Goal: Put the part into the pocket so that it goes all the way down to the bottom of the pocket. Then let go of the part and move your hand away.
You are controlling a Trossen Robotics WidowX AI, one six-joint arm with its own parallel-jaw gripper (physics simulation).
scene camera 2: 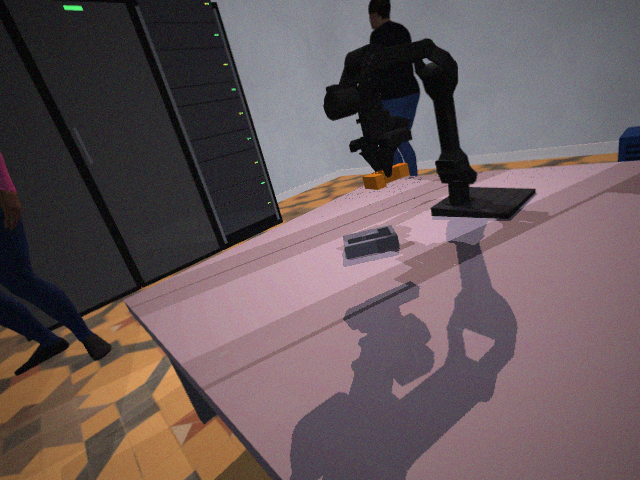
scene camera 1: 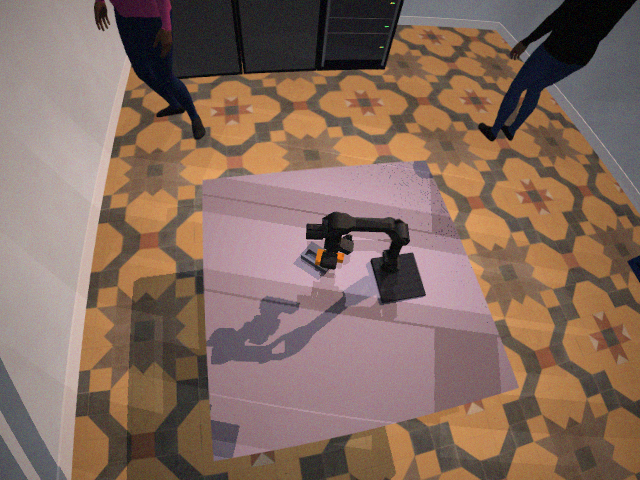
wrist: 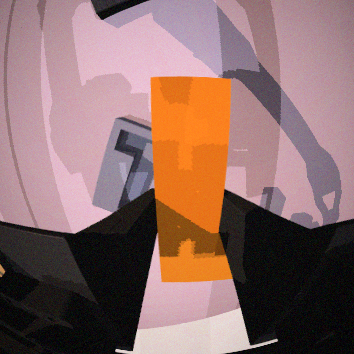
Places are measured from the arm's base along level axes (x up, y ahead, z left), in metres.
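Pixels of known places: gripper, fingertip midpoint: (scene camera 2: 385,176) (scene camera 1: 329,256) (wrist: 186,195); arm's base, origin of the base link: (scene camera 2: 459,201) (scene camera 1: 388,267).
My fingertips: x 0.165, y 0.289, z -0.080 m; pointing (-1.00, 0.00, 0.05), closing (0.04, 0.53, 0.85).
Note:
For each thing: its top centre in the pictures, then the offset to it from my fingertips. Level surfaces: height alone.
- orange part, middle of its top: (wrist: 223,208) (scene camera 2: 388,169) (scene camera 1: 330,257) dx +0.019, dy +0.006, dz +0.014 m
- grey block with the pocket, middle of its top: (wrist: 129,175) (scene camera 2: 368,235) (scene camera 1: 318,255) dx -0.153, dy +0.003, dz -0.079 m
- pink table, its level: dx -0.189 m
The orange part (scene camera 1: 319,256) (scene camera 2: 374,181) (wrist: 190,145) is a long bar, held up in the air between the fingers of my gripper (scene camera 2: 387,173) (wrist: 186,195). In scene camera 1 the gripper hides the bar's middle. The grey block with the pocket (scene camera 1: 312,264) (scene camera 2: 373,249) (wrist: 106,175) lies on the table, apart from the part and below its height. In the wrist view the block is left of the part, tilted relative to it, and its right side is hidden behind the part and a finger. The pocket shows as a dark angular recess.
The black arm base (scene camera 1: 404,284) (scene camera 2: 483,202) stands on the pink table (scene camera 1: 336,382) (scene camera 2: 248,320), to the right of the block in both scene views. The arm's shadow falls across the table. Dark cabinets (scene camera 1: 279,36) (scene camera 2: 103,129) and two people stand beyond the table.

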